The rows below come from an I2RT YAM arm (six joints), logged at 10 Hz.
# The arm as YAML. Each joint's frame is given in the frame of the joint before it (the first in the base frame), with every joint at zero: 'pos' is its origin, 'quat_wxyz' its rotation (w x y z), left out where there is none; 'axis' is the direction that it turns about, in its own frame. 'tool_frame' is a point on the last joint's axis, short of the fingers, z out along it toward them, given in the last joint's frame.
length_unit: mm
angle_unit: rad
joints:
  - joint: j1
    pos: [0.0, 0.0, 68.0]
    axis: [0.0, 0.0, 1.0]
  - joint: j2
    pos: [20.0, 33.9, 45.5]
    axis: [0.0, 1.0, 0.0]
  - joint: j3
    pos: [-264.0, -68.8, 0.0]
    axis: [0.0, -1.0, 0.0]
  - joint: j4
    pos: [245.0, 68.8, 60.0]
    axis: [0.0, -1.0, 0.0]
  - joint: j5
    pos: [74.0, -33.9, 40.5]
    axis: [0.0, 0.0, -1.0]
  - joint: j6
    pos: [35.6, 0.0, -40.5]
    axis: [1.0, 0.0, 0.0]
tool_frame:
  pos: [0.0, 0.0, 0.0]
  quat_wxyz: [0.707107, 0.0, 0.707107, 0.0]
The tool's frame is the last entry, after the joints.
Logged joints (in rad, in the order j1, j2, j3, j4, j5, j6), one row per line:
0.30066, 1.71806, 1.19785, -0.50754, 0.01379, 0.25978
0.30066, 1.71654, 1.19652, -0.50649, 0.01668, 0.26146
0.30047, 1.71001, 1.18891, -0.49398, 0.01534, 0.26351
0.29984, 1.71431, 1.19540, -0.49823, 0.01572, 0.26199
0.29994, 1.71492, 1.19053, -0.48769, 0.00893, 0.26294
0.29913, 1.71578, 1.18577, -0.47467, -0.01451, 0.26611
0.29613, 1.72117, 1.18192, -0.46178, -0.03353, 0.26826
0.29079, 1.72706, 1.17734, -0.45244, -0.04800, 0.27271
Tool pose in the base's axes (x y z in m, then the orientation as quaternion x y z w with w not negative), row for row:
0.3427, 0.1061, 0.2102, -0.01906, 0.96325, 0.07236, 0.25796
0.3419, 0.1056, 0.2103, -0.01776, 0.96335, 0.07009, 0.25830
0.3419, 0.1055, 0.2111, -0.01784, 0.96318, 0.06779, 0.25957
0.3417, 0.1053, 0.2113, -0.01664, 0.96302, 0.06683, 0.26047
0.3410, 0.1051, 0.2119, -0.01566, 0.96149, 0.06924, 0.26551
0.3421, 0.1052, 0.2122, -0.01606, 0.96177, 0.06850, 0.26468
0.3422, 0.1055, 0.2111, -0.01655, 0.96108, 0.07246, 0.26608
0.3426, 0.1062, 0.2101, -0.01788, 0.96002, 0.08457, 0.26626
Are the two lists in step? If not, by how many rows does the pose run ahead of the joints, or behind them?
The pose runs 2 rows behind the joints: the pose in row i belongs to the joints in row i - 2.
